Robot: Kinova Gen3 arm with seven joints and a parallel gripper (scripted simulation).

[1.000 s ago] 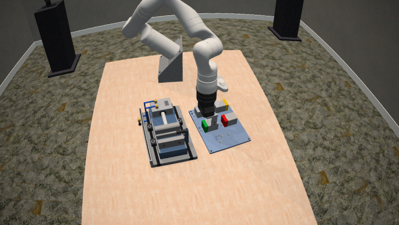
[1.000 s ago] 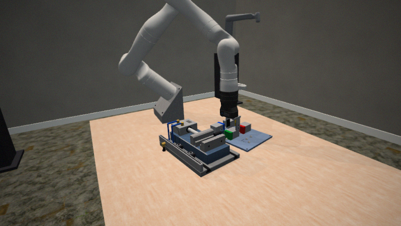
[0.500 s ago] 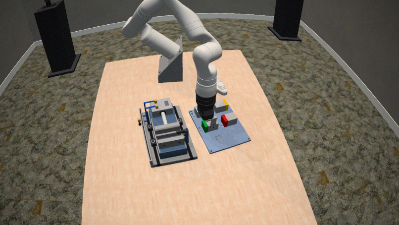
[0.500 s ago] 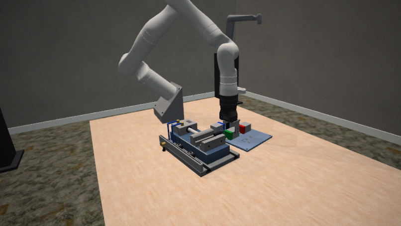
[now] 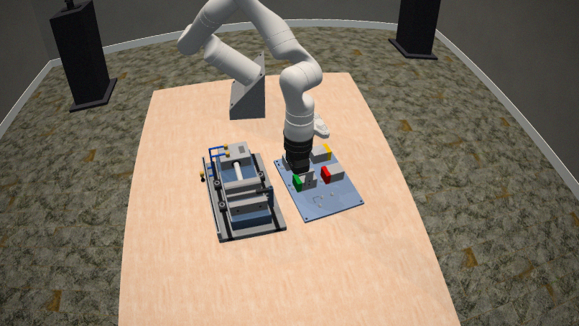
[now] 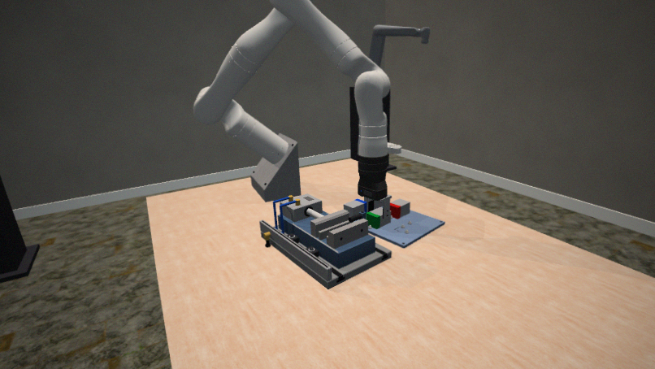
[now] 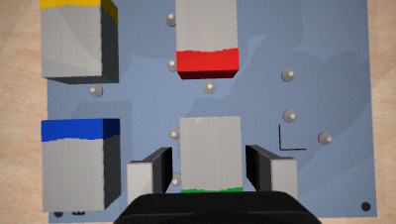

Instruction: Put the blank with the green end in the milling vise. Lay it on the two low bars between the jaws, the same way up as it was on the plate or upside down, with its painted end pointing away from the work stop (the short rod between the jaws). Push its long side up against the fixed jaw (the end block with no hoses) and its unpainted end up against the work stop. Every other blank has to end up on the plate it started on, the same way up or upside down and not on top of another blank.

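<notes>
Right now the green-ended blank is 30 mm below my hand. Also, from my hand: blue plate 10 mm behind, 50 mm to the left, 50 mm below; then red-ended blank 10 mm behind, 90 mm to the left, 30 mm below; then blue-ended blank 90 mm behind, 10 mm to the right, 30 mm below.
</notes>
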